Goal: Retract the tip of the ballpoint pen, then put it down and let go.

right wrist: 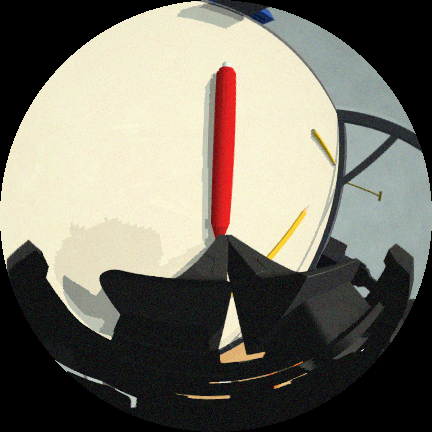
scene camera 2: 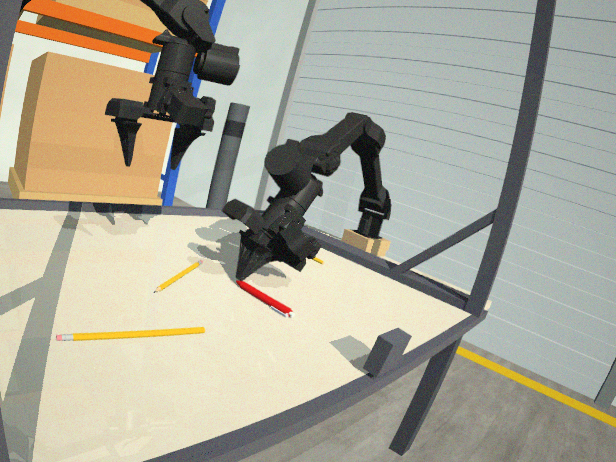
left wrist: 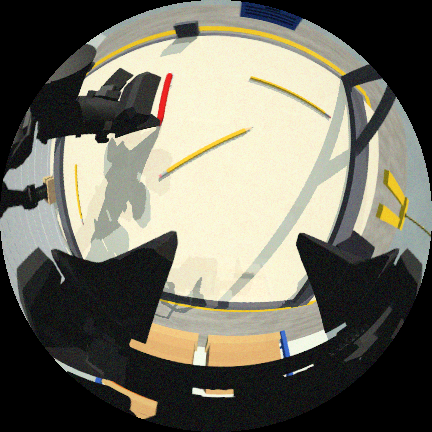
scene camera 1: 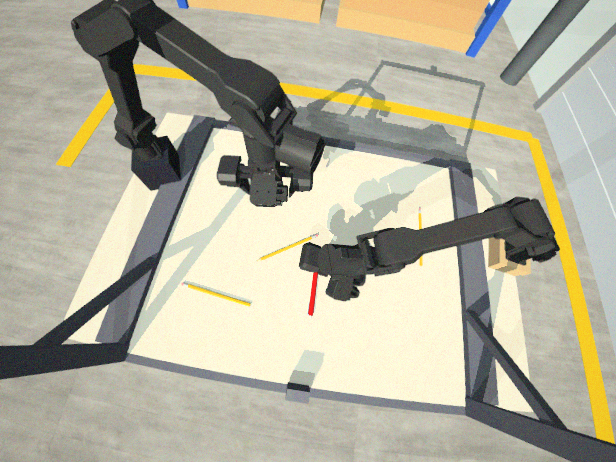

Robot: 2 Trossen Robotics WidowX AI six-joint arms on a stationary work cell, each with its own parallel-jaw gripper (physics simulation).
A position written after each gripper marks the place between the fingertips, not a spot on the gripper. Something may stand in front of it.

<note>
The left gripper (scene camera 2: 151,167) is open and holds nothing. Further things: the right gripper (scene camera 2: 238,279), a red ballpoint pen (right wrist: 225,86), a tan block (scene camera 1: 496,256) and a small grey block (scene camera 2: 389,347).
The left gripper shows as well in the left wrist view (left wrist: 240,238) and in scene camera 1 (scene camera 1: 269,194). The right gripper shows as well in the right wrist view (right wrist: 224,240), in the left wrist view (left wrist: 158,122) and in scene camera 1 (scene camera 1: 315,268).
</note>
